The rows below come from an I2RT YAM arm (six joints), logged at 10 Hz.
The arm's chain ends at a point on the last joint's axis. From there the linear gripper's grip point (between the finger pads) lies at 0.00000 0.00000 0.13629 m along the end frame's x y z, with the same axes.
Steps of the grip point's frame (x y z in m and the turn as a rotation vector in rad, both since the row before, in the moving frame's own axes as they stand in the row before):
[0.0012 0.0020 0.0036 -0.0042 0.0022 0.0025]
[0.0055 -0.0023 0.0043 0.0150 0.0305 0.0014]
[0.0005 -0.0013 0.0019 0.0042 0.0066 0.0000]
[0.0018 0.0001 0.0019 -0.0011 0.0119 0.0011]
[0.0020 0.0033 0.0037 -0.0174 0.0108 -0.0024]
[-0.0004 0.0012 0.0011 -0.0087 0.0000 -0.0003]
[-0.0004 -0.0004 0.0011 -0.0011 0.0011 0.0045]
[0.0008 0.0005 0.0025 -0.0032 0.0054 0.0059]
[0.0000 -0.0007 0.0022 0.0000 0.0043 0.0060]
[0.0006 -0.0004 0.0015 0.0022 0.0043 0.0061]
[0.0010 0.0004 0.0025 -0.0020 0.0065 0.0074]
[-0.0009 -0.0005 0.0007 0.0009 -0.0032 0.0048]
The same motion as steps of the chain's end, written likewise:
[0.0009 0.0014 0.0036 -0.0042 0.0022 0.0025]
[0.0013 -0.0003 0.0044 0.0150 0.0305 0.0014]
[-0.0004 -0.0007 0.0019 0.0042 0.0066 0.0000]
[0.0002 -0.0001 0.0019 -0.0011 0.0119 0.0011]
[0.0005 0.0009 0.0037 -0.0174 0.0108 -0.0024]
[-0.0004 0.0000 0.0011 -0.0087 0.0000 -0.0003]
[-0.0005 -0.0006 0.0011 -0.0011 0.0011 0.0045]
[0.0001 0.0001 0.0025 -0.0032 0.0054 0.0059]
[-0.0006 -0.0007 0.0022 0.0000 0.0043 0.0060]
[0.0000 -0.0001 0.0015 0.0022 0.0043 0.0061]
[0.0001 0.0001 0.0025 -0.0020 0.0065 0.0074]
[-0.0005 -0.0004 0.0007 0.0009 -0.0032 0.0048]

